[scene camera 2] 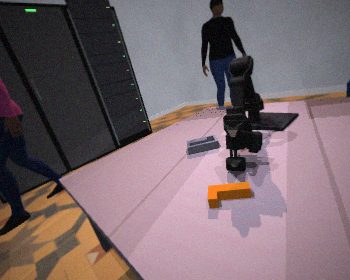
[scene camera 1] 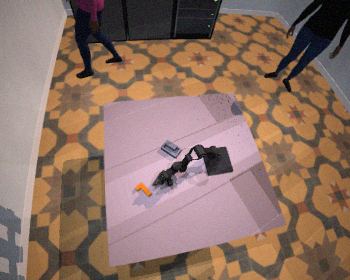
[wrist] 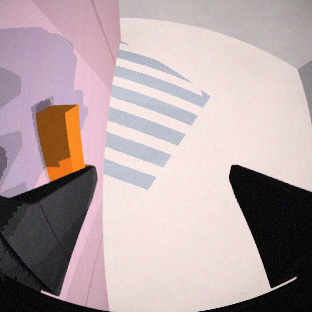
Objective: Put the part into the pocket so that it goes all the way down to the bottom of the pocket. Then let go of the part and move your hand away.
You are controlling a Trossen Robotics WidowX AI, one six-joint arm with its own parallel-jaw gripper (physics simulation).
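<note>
The orange L-shaped part lies on the pink table, apart from the pocket block. In the wrist view it shows at the left, partly hidden behind the left finger. My gripper is open, with nothing between its fingers. It is low over the table, a short way from the part on the side toward the robot base. The grey block with the pocket sits on the table farther back; the pocket does not show in the wrist view.
The black base plate is at the other end of the arm. The pink table has edges on all sides, with the patterned floor beyond. Dark cabinets and two people stand off the table.
</note>
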